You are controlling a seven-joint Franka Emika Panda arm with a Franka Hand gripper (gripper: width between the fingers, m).
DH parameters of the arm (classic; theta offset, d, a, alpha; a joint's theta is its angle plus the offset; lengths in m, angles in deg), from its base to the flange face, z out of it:
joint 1: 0 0.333 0 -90
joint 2: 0 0 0 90
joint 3: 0 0.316 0.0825 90
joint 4: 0 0 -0.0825 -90
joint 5: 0 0.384 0 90
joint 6: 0 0 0.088 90
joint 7: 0 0.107 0 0
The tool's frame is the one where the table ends.
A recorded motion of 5 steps. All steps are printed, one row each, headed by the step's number.
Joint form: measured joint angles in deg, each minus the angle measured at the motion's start. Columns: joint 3, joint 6, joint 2, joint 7, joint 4, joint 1, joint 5.
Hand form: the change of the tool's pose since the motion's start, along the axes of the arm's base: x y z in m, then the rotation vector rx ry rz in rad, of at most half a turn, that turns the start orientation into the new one. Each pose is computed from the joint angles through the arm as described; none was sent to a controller.
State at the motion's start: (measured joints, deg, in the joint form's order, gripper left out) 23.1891 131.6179 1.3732 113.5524 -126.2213 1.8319 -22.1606
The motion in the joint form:
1: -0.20 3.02 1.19 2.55 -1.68 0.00 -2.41
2: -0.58 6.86 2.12 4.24 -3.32 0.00 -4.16
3: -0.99 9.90 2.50 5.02 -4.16 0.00 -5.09
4: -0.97 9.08 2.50 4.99 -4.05 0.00 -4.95
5: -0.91 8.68 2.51 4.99 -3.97 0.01 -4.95
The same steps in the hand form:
1: -0.0021 -0.0009 -0.0187 -0.0006 -0.0144 -0.0036
2: -0.0040 -0.0015 -0.0334 0.0157 -0.0353 0.0027
3: -0.0035 -0.0019 -0.0384 0.0366 -0.0596 0.0102
4: -0.0038 -0.0028 -0.0388 0.0293 -0.0507 0.0050
5: -0.0041 -0.0027 -0.0389 0.0254 -0.0469 0.0041

